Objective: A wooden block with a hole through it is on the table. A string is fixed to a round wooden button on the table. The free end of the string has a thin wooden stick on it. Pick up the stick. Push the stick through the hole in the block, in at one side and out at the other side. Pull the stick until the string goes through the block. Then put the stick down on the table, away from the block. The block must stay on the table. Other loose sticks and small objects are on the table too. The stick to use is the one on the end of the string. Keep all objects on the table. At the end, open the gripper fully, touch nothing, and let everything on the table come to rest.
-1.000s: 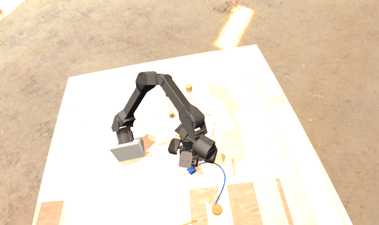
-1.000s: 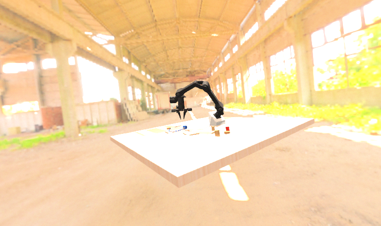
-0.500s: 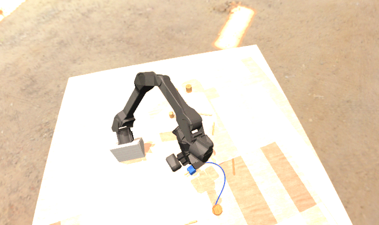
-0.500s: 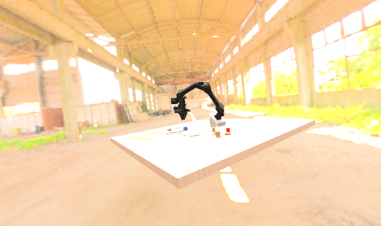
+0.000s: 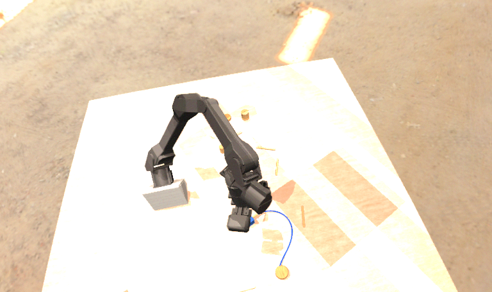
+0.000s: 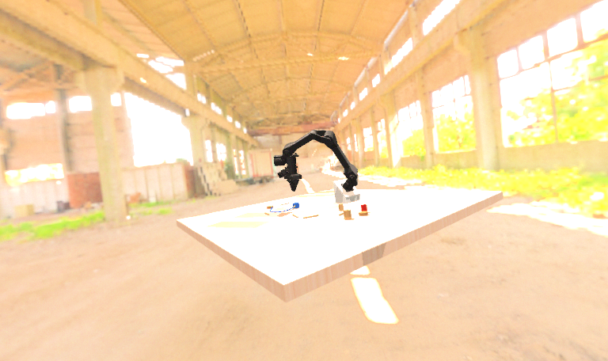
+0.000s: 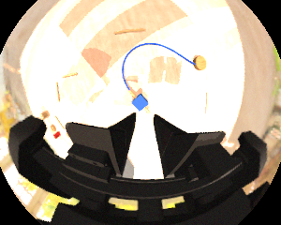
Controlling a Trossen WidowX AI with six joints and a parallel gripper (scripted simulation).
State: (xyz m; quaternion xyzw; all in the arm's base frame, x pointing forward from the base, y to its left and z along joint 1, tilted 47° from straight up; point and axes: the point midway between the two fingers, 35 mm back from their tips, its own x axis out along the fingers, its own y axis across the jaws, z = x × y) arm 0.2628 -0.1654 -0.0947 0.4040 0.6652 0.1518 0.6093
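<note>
Right now my gripper tip is 10 mm to the right of the blue cube and 80 mm above it. From my gripper tip the other things lie so: round wooden button 60 mm ahead, 180 mm to the right, 90 mm below; thin wooden stick 10 mm ahead, 20 mm to the left, 90 mm below; red cube 30 mm behind, 480 mm to the left, 80 mm below.
</note>
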